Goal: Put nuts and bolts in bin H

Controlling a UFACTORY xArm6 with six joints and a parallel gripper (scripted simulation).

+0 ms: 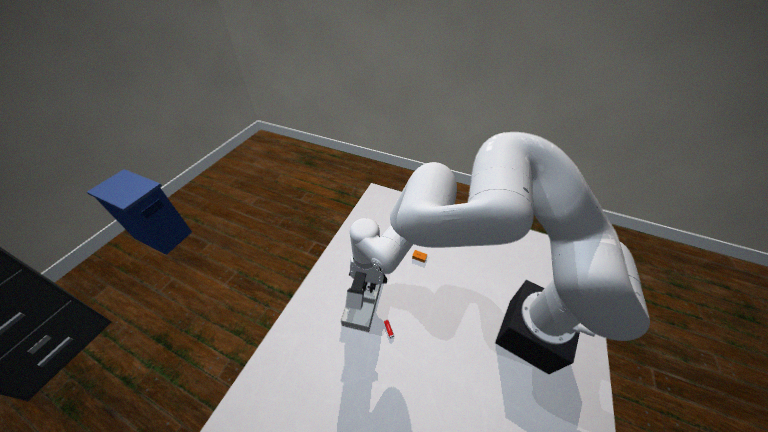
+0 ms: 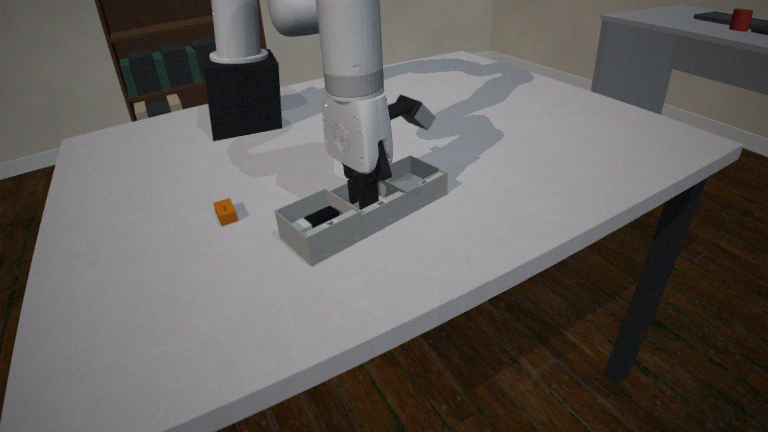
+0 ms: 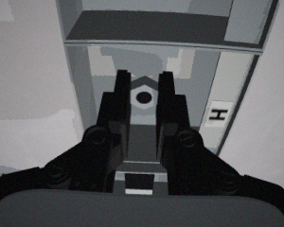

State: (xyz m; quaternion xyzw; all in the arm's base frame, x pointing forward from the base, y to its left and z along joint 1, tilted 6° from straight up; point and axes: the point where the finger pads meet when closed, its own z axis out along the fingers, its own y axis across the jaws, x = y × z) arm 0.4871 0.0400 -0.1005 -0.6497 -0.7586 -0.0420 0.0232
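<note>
Now: hand 10 mm short of the grey three-compartment bin row and 20 mm above it. Also, from my hand: hex nut: 20 mm below; black block: 10 mm ahead, 90 mm to the right, 10 mm below; red cylindrical marker: 100 mm behind, 90 mm to the left, 30 mm below.
</note>
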